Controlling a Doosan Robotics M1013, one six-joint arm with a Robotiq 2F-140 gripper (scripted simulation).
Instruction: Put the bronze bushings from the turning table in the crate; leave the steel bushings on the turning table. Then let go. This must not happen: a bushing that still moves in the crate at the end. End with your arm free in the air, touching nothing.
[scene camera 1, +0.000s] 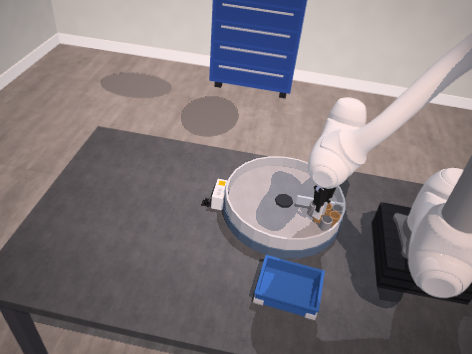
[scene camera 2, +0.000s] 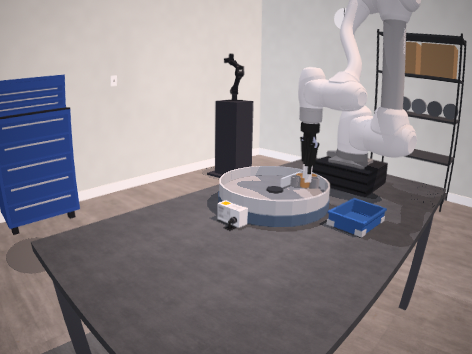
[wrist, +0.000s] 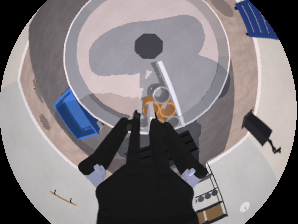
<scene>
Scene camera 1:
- blue crate: 283, 282
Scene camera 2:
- my gripper: 306, 181
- blue crate: 359, 210
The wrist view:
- my gripper: 144, 106
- blue crate: 72, 115
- round turning table: 116, 55
</scene>
